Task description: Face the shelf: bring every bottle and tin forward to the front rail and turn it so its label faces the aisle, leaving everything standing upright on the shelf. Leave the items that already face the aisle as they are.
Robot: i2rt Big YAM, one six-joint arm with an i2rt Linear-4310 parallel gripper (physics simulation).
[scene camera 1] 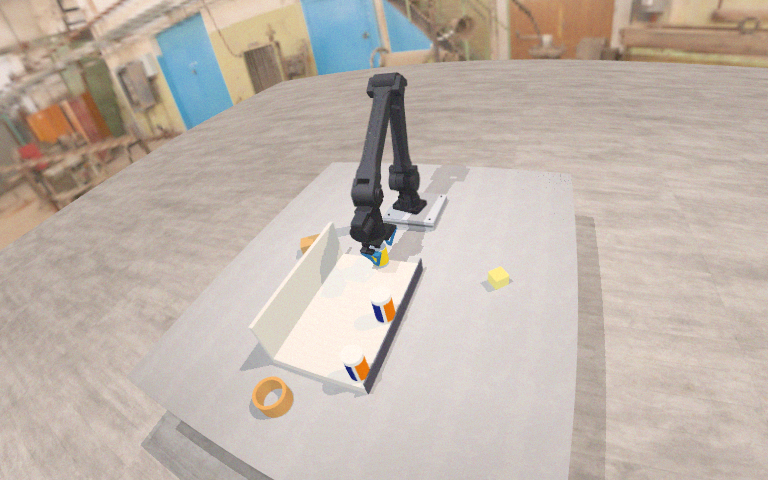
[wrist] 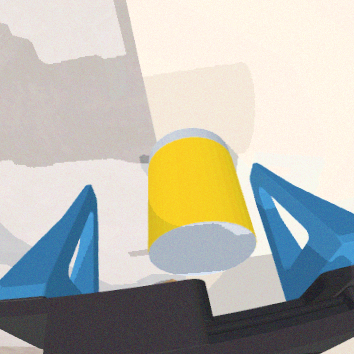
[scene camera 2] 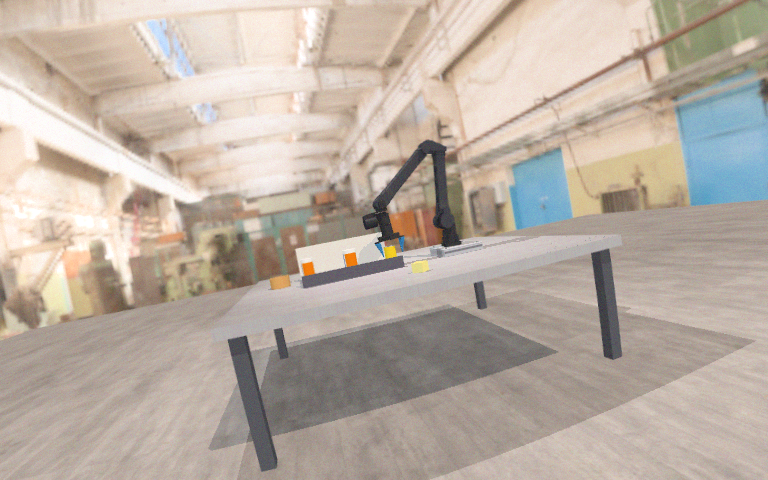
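Where they show: gripper, fingertip midpoint: (scene camera 1: 383, 255) (wrist: 173, 180) (scene camera 2: 393, 254); arm's base at its link origin: (scene camera 1: 409, 206) (scene camera 2: 451, 244).
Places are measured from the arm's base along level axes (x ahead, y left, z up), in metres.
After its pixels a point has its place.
Note:
A yellow tin (scene camera 1: 384, 258) @(x 0.327, y 0.099, z 0.023 m) (scene camera 2: 390, 251) @(x 0.318, y 0.100, z 0.033 m) (wrist: 195, 185) @(x 0.313, y 0.100, z 0.036 m) with grey ends stands upright on the shelf (scene camera 1: 317, 345) @(x 0.682, y 0.100, z -0.013 m) at the arm's end, back from the dark front rail (scene camera 1: 396, 324) @(x 0.515, y 0.259, z -0.015 m) (scene camera 2: 351, 272) @(x 0.509, y 0.257, z -0.014 m). The side seen in the wrist view is plain yellow. My gripper (scene camera 1: 383, 253) @(x 0.306, y 0.080, z 0.014 m) (scene camera 2: 392, 253) @(x 0.306, y 0.080, z 0.014 m) (wrist: 173, 180) @(x 0.306, y 0.080, z 0.014 m) is open, its blue fingers on either side of the tin with gaps. A white-topped bottle or tin (scene camera 1: 383, 310) @(x 0.527, y 0.236, z 0.049 m) (scene camera 2: 351, 259) @(x 0.499, y 0.246, z 0.042 m) stands mid-shelf close to the rail, orange towards the aisle. A similar one (scene camera 1: 356, 367) @(x 0.709, y 0.285, z 0.061 m) (scene camera 2: 307, 268) @(x 0.691, y 0.290, z 0.042 m) stands at the far end from the arm, also near the rail.
The shelf's tall cream back panel (scene camera 1: 294, 294) @(x 0.611, y -0.024, z 0.072 m) stands opposite the rail. An orange block (scene camera 1: 307, 243) @(x 0.363, y -0.238, z 0.011 m) lies behind it. An orange ring (scene camera 1: 258, 403) @(x 0.910, y 0.100, z 0.010 m) (scene camera 2: 279, 281) @(x 0.862, y 0.148, z -0.005 m) lies beyond the shelf's far end. A yellow cube (scene camera 1: 498, 277) @(x 0.243, y 0.457, z -0.001 m) (scene camera 2: 419, 266) @(x 0.232, y 0.478, z -0.016 m) lies on the aisle side.

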